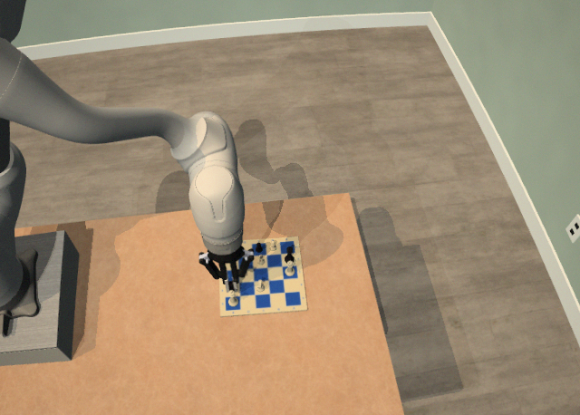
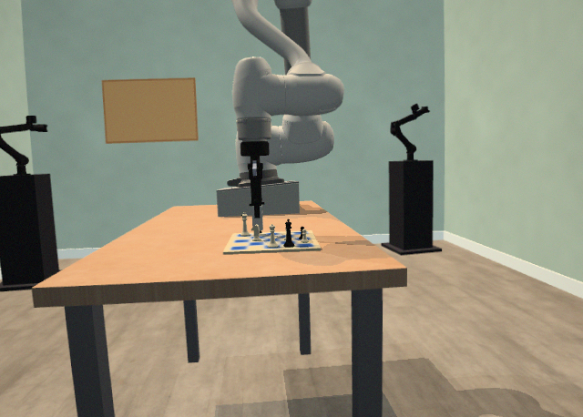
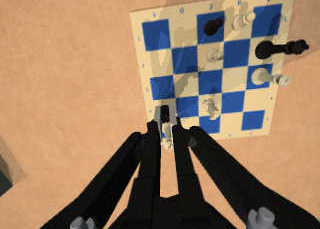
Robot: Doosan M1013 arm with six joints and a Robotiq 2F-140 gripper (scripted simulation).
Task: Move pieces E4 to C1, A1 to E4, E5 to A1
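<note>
My hand is 30 mm to the left of the tall white piece and 20 mm above it. From my hand the other things lie so: chessboard 80 mm ahead, 30 mm to the left, 50 mm below.
</note>
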